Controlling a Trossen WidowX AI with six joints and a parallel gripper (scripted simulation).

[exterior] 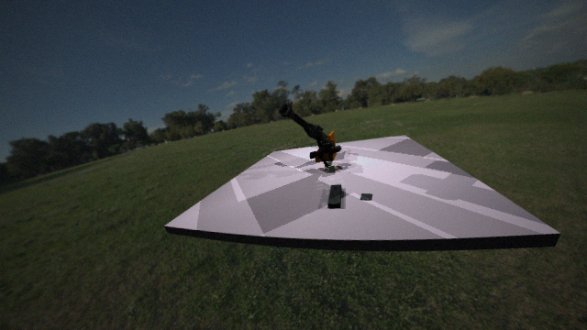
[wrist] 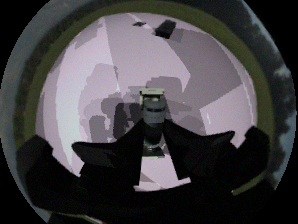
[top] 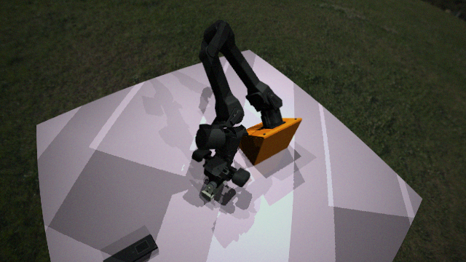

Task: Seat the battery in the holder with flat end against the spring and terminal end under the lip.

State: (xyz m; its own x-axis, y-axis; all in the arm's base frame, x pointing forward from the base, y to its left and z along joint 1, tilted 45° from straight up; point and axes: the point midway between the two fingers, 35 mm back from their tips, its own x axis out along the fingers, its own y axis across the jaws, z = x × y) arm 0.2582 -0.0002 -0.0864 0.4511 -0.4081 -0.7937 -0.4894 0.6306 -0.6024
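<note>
My gripper tip is 1 cm below the battery. Round my gripper tip: remote battery door 32 cm ahead, 22 cm to the left, 2 cm below; black remote 32 cm ahead, 10 cm to the left, 1 cm below.
</note>
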